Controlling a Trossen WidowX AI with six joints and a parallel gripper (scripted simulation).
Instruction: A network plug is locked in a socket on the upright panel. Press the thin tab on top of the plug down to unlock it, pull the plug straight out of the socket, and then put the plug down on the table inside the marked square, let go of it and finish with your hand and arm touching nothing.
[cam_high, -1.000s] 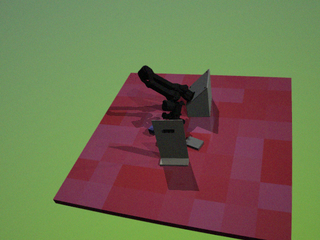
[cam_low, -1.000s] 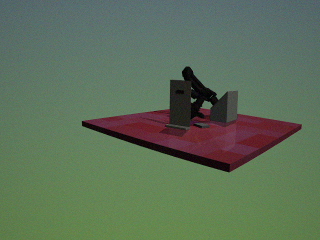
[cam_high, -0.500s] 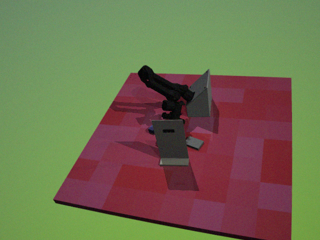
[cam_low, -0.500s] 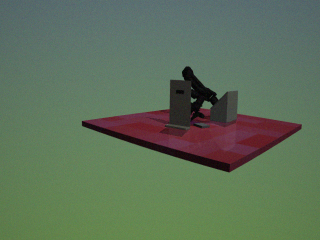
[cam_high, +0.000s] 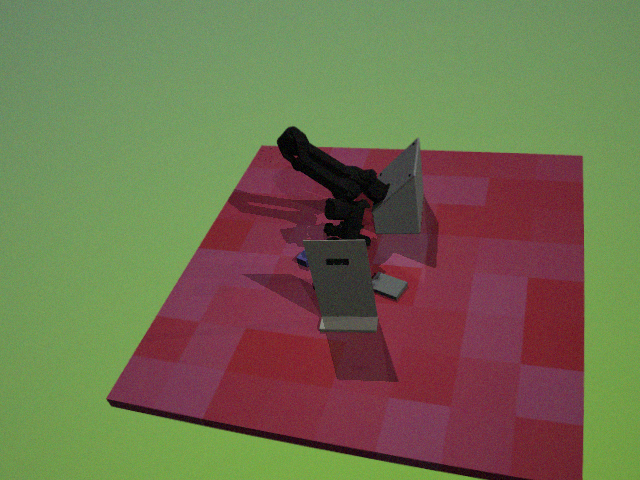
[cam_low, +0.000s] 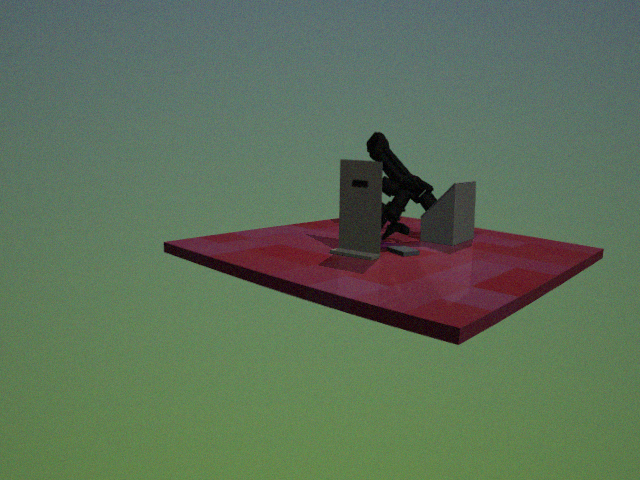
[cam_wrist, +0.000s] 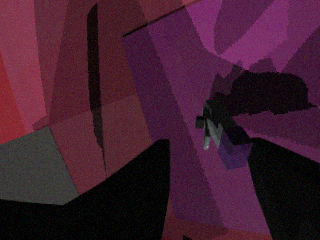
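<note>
Right now my gripper tip is 10 mm above the purple network plug. From my gripper tip the other things lie so: purple marked square: 20 mm below; grey upright panel: 190 mm ahead, 120 mm above, 90 mm to the left; flat grey slab: 150 mm to the left, 30 mm ahead, 20 mm below.
</note>
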